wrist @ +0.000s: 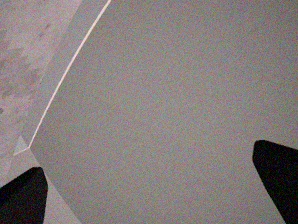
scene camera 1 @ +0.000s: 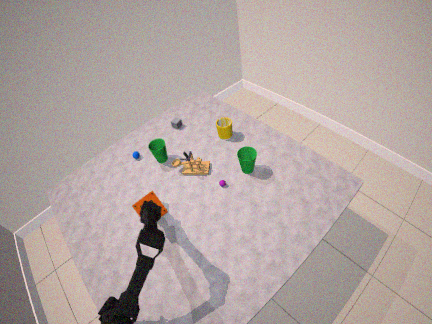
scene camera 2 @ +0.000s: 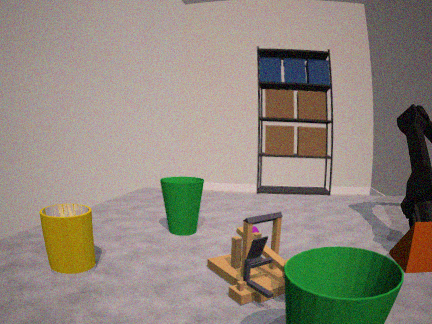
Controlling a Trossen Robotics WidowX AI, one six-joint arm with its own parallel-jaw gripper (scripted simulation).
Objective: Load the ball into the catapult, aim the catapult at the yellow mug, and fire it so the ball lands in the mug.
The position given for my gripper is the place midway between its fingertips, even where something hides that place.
My gripper (wrist: 151,166) is open, with nothing in its grasp. Also in view: a yellow mug (scene camera 2: 67,228) and a wooden catapult (scene camera 2: 253,278).
The wrist view misses the yellow mug: it is out of frame. The wrist view misses the wooden catapult: it is out of frame.
